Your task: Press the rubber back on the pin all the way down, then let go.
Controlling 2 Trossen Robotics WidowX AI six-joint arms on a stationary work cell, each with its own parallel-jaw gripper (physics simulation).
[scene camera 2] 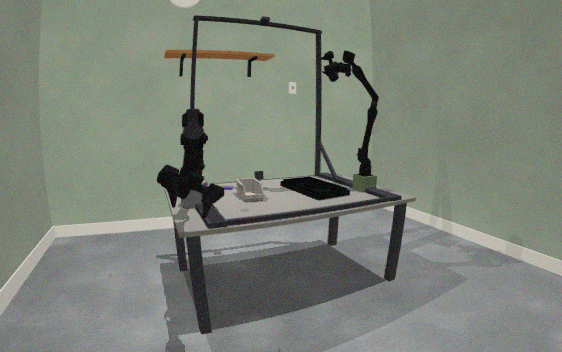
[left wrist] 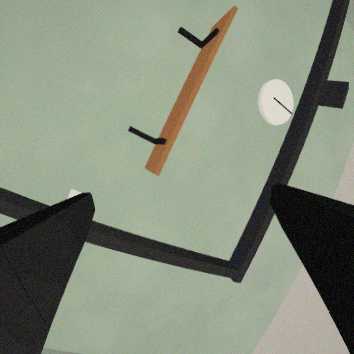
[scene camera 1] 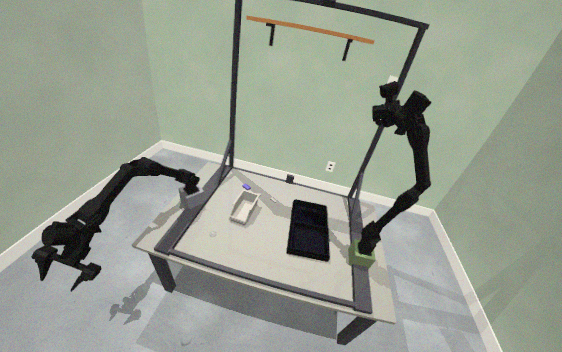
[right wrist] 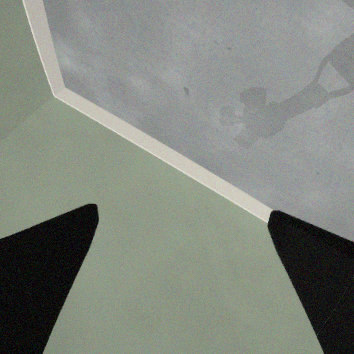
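Pixels of known places: left gripper, fingertip midpoint: (scene camera 2: 320,65) (left wrist: 182,197) (scene camera 1: 380,95); right gripper, fingertip midpoint: (scene camera 2: 189,212) (scene camera 1: 56,285) (right wrist: 185,215); left arm's base, origin of the base link: (scene camera 2: 365,175) (scene camera 1: 364,249); right arm's base, origin of the base link: (scene camera 1: 191,189).
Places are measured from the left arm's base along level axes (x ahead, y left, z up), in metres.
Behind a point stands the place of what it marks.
Note:
A tiny pale round item (scene camera 1: 213,233) @[x 0.741, y 0.086, z -0.080 m] (scene camera 2: 244,209) @[x 0.747, y 0.085, z -0.085 m] lies on the near left part of the table top; it is too small to tell whether it is the pin and its rubber back. My left gripper (scene camera 1: 384,103) @[x 0.152, y -0.255, z 0.645 m] (scene camera 2: 325,65) @[x 0.152, y -0.255, z 0.645 m] (left wrist: 182,197) @[x 0.152, y -0.255, z 0.645 m] is open and empty, raised high above the table's right side. My right gripper (scene camera 1: 58,281) @[x 1.057, y 0.569, z 0.078 m] (scene camera 2: 190,209) @[x 1.057, y 0.569, z 0.078 m] (right wrist: 185,215) @[x 1.057, y 0.569, z 0.078 m] is open and empty, held out beyond the table's left side in scene camera 1. Neither wrist view shows the pin or the rubber back.
A beige open bin (scene camera 1: 233,219) @[x 0.678, y -0.023, z -0.065 m] (scene camera 2: 256,198) @[x 0.643, y -0.039, z -0.076 m] stands left of a black tray (scene camera 1: 308,226) @[x 0.281, y -0.112, z -0.062 m] (scene camera 2: 315,187) @[x 0.266, y -0.113, z -0.071 m]. A blue piece (scene camera 1: 246,186) @[x 0.707, y -0.317, z -0.074 m] (scene camera 2: 227,188) @[x 0.713, y -0.309, z -0.079 m] and a small white piece (scene camera 1: 273,199) @[x 0.515, y -0.268, z -0.077 m] lie behind the bin. A dark frame (scene camera 1: 233,85) @[x 0.876, y -0.463, z 0.494 m] (scene camera 2: 318,100) @[x 0.035, y -0.467, z 0.435 m] rises from the table.

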